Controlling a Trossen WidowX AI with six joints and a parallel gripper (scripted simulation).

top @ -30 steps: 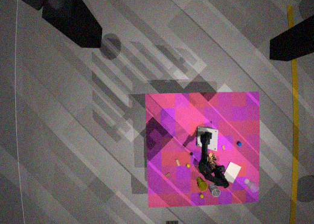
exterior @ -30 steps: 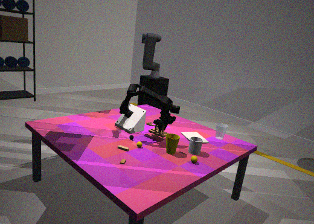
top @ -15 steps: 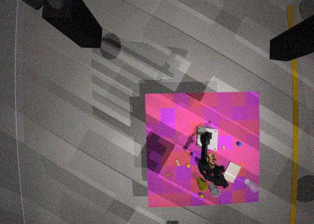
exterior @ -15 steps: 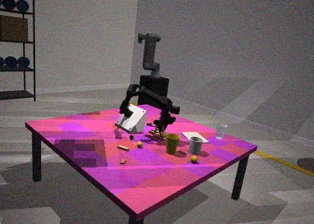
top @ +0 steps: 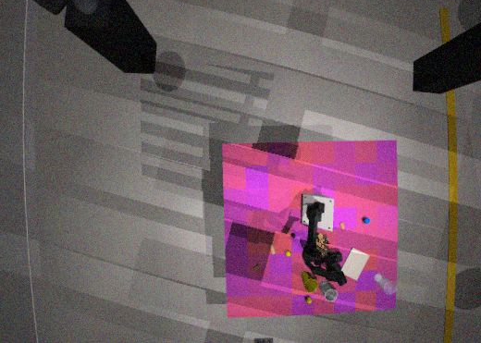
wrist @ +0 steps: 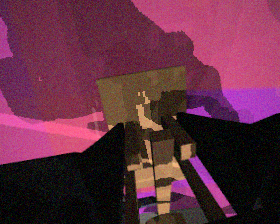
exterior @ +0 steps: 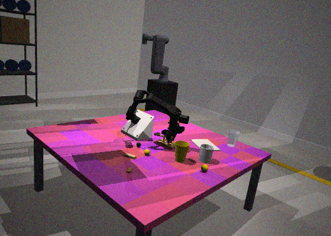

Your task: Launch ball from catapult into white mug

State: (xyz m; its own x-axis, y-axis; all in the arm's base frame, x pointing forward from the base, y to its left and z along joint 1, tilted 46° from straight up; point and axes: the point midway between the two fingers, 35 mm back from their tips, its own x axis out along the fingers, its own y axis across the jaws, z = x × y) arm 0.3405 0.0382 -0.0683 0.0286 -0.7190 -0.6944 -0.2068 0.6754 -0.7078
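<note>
My gripper tip is 10 cm past the black ball, 21 cm to the left of it and 2 cm above it. From my gripper tip the other things lie so: yellow cup 20 cm ahead, 9 cm to the right, 1 cm below; then white mug 28 cm ahead, 6 cm to the left, 1 cm below; then wooden catapult 7 cm behind, 2 cm above.
</note>
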